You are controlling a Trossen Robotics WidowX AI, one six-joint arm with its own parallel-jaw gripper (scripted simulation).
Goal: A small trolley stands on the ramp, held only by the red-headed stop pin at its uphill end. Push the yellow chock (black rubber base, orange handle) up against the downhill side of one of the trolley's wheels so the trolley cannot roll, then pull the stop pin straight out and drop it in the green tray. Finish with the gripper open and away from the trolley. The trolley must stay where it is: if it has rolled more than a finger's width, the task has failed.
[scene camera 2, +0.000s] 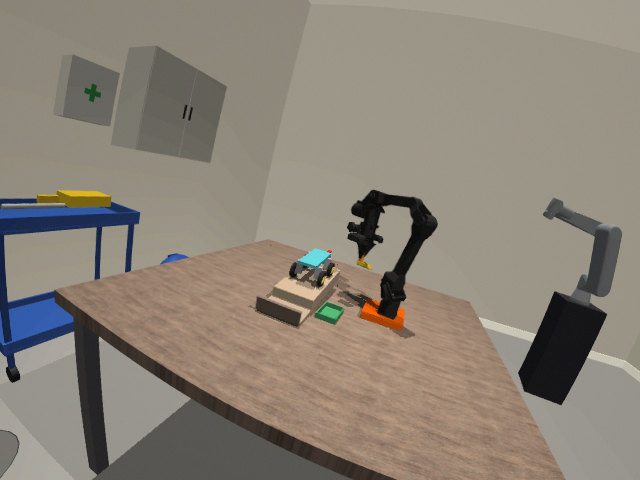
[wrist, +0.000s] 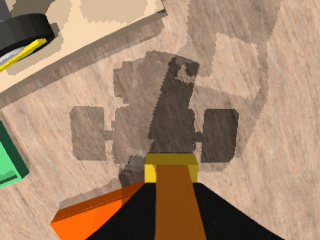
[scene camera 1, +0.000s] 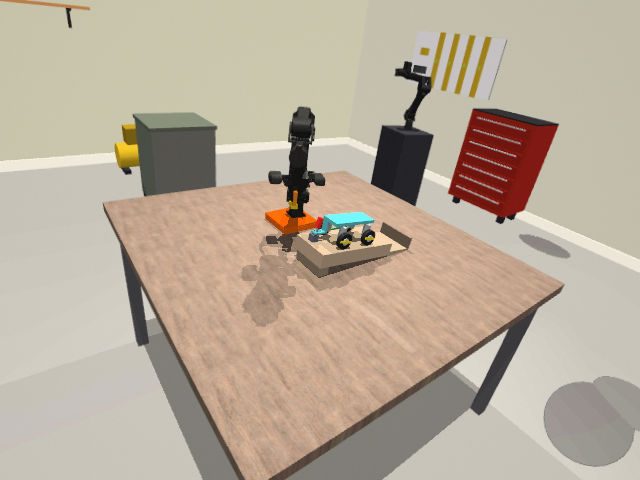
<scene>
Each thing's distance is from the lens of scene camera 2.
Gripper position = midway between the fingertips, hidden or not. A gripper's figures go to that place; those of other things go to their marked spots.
my gripper (scene camera 2: pixel 361 258): 1.19 m
trolley (scene camera 2: pixel 316 257): 1.09 m
</scene>
